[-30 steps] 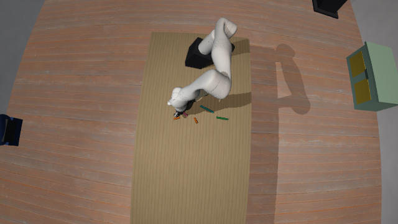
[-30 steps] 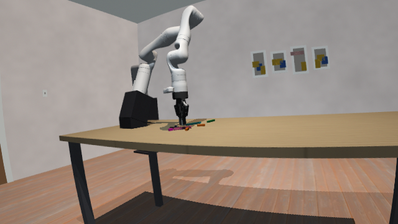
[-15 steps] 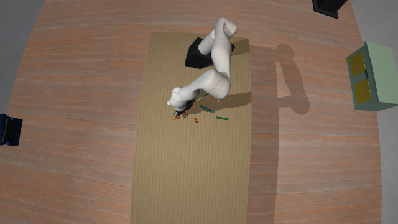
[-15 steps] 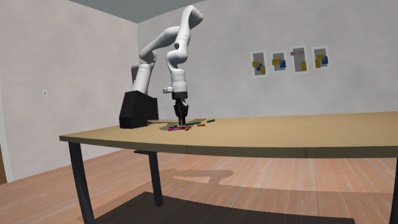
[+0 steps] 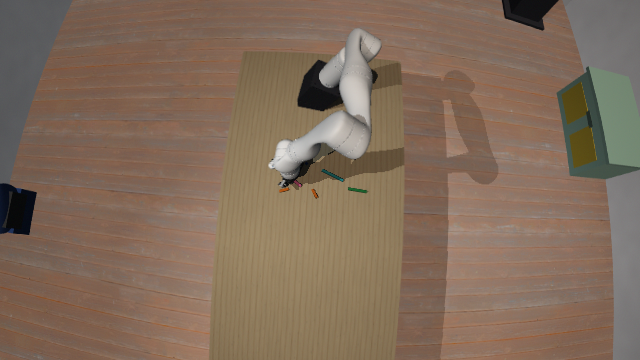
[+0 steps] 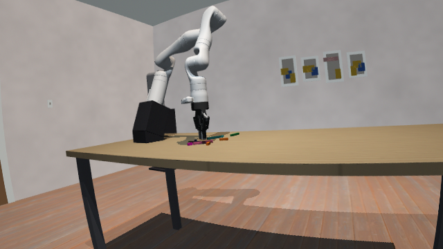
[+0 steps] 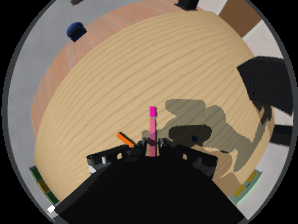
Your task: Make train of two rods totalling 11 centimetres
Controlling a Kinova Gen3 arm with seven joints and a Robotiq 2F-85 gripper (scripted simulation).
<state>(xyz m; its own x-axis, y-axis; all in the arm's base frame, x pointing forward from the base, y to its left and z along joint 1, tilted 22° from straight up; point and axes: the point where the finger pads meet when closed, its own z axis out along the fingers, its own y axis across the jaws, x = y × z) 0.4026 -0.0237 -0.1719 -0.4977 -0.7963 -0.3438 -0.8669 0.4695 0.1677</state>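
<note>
Right now my hand is 30 mm above the pink rod. Also, from my hand: magenta rod (30 mm behind, 50 mm to the right, 30 mm below); turquoise rod (50 mm behind, 160 mm to the left, 30 mm below); blue rod (80 mm behind, 50 mm to the left, 30 mm below).
</note>
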